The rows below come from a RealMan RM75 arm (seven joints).
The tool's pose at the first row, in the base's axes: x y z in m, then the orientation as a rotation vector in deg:
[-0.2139, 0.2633, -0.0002, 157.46, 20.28, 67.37]
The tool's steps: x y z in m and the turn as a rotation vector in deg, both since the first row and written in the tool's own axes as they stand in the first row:
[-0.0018, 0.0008, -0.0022, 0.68, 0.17, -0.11]
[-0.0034, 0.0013, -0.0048, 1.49, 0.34, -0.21]
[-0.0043, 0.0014, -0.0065, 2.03, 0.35, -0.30]
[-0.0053, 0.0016, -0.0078, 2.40, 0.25, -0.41]
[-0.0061, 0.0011, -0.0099, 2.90, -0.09, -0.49]
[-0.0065, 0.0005, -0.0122, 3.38, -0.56, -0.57]
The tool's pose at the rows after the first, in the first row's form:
[-0.2166, 0.2621, 0.0002, 157.90, 20.91, 67.68]
[-0.2194, 0.2613, 0.0010, 158.45, 21.63, 68.02]
[-0.2213, 0.2610, 0.0016, 158.86, 22.12, 68.08]
[-0.2228, 0.2606, 0.0018, 159.16, 22.52, 67.97]
[-0.2250, 0.2609, 0.0026, 159.71, 22.94, 67.53]
[-0.2270, 0.2614, 0.0038, 160.30, 23.33, 66.90]

